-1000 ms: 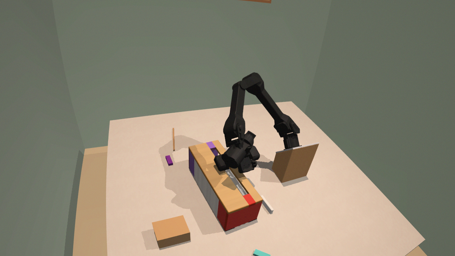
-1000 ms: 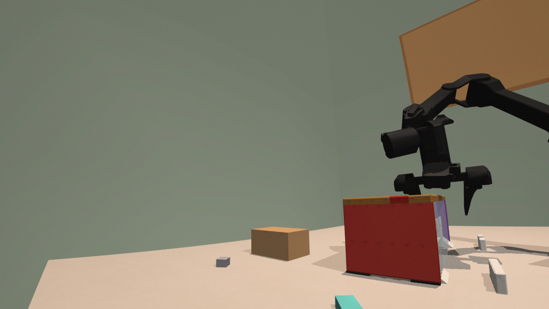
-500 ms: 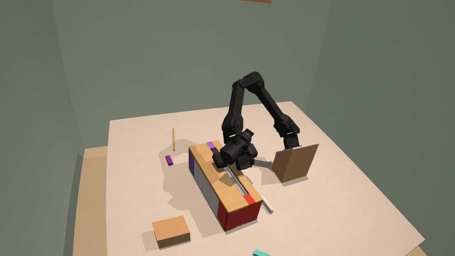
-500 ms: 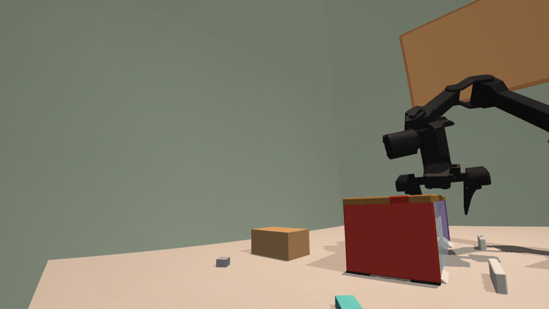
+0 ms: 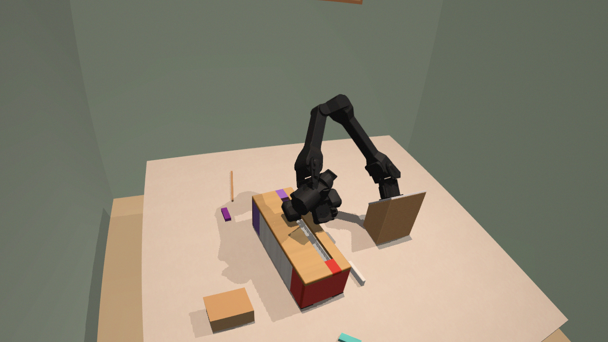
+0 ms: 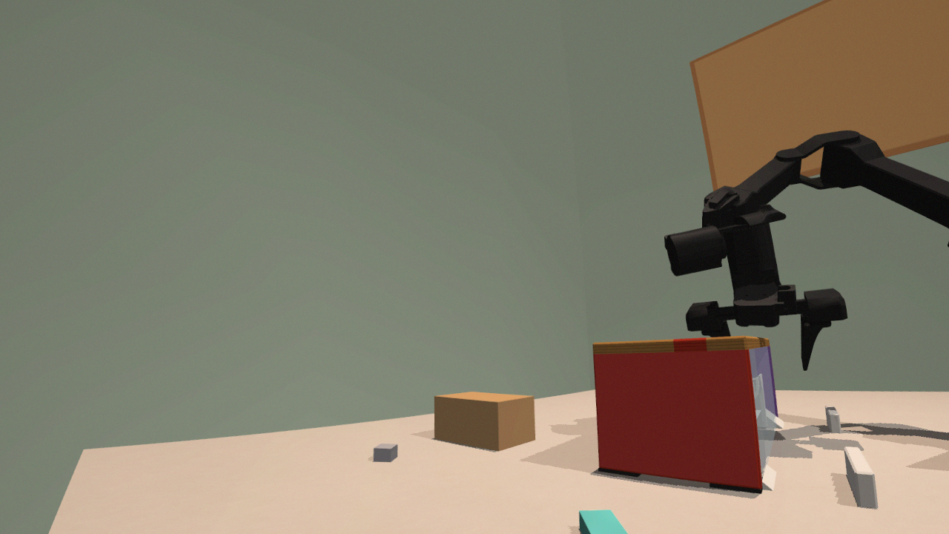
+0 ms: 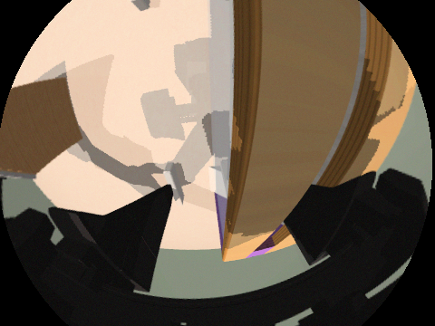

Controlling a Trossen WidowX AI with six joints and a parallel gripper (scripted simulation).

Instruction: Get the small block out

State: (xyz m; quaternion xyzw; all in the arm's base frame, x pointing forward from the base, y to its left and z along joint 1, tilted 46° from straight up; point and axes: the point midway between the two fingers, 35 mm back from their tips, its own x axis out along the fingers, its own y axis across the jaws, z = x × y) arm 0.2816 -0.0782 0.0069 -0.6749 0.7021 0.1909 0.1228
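Now: gripper tip 6 cm short of the tan block and 2 cm to the left of it. Round my gripper tip: long box (7 cm to the left, 3 cm ahead, 2 cm below); thin orange stick (34 cm to the right, 16 cm ahead, 8 cm below); purple block (23 cm ahead, 18 cm to the right, 8 cm below).
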